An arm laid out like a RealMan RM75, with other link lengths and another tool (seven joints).
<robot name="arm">
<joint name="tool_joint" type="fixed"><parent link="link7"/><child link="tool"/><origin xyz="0.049 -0.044 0.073" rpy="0.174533 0 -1.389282"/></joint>
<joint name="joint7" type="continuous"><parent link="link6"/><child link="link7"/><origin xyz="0 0.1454 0" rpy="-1.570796 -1.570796 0"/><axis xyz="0 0 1"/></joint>
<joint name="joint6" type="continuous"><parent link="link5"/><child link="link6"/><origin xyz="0 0 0" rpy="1.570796 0 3.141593"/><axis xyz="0 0 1"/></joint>
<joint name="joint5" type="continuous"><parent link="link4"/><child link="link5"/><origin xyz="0.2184 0 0" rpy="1.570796 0 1.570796"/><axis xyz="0 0 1"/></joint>
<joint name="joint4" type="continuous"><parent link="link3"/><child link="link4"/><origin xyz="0 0 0" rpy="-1.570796 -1.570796 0"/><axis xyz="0 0 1"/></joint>
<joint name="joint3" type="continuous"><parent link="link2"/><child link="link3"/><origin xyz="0 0.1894 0" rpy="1.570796 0 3.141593"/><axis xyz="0 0 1"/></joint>
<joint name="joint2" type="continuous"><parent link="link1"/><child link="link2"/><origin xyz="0 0 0" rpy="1.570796 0 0"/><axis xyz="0 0 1"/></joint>
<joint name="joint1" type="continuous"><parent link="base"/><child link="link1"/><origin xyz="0 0 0.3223" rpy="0 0 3.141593"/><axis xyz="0 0 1"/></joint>
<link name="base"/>
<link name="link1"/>
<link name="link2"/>
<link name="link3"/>
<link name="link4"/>
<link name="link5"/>
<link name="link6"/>
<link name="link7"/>
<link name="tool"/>
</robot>
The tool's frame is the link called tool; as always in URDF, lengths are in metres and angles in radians. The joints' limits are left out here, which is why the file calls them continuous.
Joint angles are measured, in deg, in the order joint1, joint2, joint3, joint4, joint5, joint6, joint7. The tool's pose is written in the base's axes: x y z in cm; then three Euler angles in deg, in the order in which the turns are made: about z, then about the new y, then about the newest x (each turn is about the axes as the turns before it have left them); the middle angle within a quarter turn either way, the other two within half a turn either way. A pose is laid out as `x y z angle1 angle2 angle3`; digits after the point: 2 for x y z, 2 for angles.
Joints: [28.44, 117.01, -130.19, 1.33, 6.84, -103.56, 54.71]
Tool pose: 14.08 23.14 1.65 -61.19 64.94 164.67
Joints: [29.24, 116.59, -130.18, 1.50, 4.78, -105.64, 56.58]
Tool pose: 13.56 22.25 2.00 -63.20 62.92 159.78
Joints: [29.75, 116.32, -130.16, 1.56, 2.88, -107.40, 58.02]
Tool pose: 13.18 21.39 2.26 -64.58 61.02 155.98
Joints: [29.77, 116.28, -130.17, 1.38, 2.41, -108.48, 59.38]
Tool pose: 12.86 20.94 2.56 -67.02 60.16 152.51
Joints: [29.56, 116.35, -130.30, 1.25, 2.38, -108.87, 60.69]
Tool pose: 12.71 20.68 2.71 -69.50 59.32 149.98
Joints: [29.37, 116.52, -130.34, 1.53, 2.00, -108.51, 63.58]
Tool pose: 12.74 20.46 2.74 -73.51 56.86 147.13
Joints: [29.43, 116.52, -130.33, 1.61, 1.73, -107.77, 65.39]
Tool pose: 12.79 20.51 2.69 -75.36 55.24 146.28
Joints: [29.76, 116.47, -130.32, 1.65, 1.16, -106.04, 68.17]
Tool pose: 12.89 20.77 2.44 -77.48 52.55 145.93
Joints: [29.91, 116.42, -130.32, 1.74, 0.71, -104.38, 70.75]
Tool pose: 13.08 21.02 2.22 -79.55 50.16 145.87
